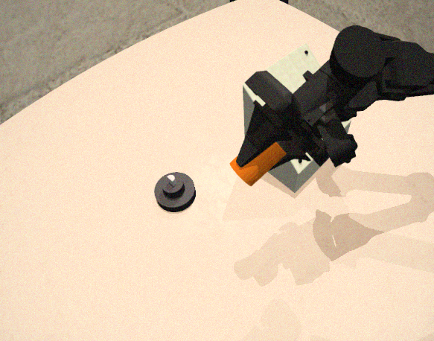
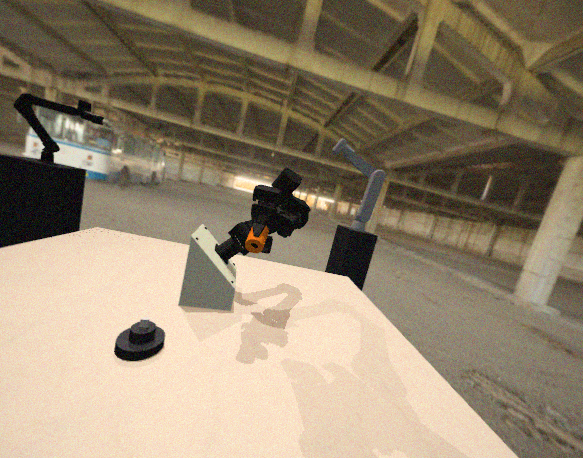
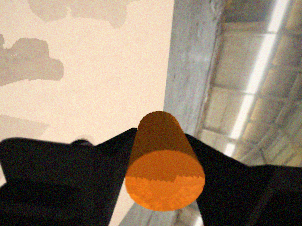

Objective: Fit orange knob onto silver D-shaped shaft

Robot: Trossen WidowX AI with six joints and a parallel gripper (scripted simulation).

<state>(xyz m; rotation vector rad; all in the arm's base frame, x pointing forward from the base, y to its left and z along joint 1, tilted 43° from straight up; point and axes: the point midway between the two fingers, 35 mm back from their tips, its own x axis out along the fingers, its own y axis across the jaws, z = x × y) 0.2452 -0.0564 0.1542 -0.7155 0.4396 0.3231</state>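
Right now my gripper tip is 3 cm past the orange knob, 1 cm to the right of it and 2 cm below it. From my gripper tip the other things lie so: dark round pedestal (1 cm ahead, 18 cm to the right, 22 cm below).
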